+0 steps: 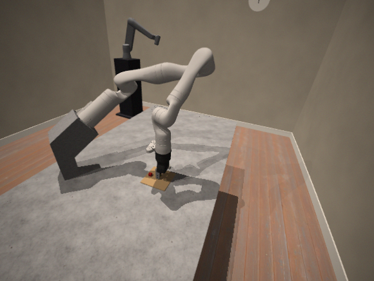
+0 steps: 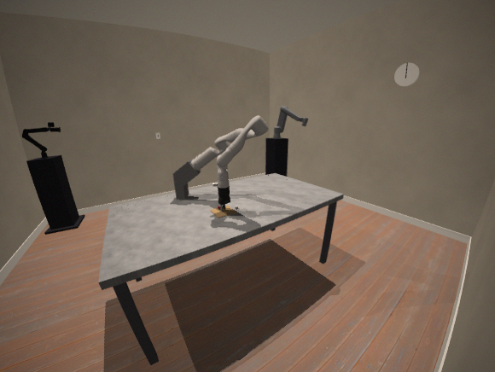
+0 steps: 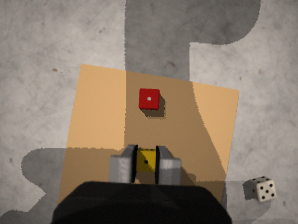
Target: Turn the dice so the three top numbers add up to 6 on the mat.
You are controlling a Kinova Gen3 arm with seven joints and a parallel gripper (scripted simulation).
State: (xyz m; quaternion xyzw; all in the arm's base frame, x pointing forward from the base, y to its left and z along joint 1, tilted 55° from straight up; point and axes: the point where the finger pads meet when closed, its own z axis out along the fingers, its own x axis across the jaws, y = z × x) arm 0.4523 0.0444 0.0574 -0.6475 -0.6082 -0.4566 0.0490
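My gripper is now 1 cm above the yellow die. Round my hand: tan mat: 3 cm below; then white die: 10 cm to the left, 2 cm below; then red die: 5 cm behind, 2 cm below, 1 cm to the right.
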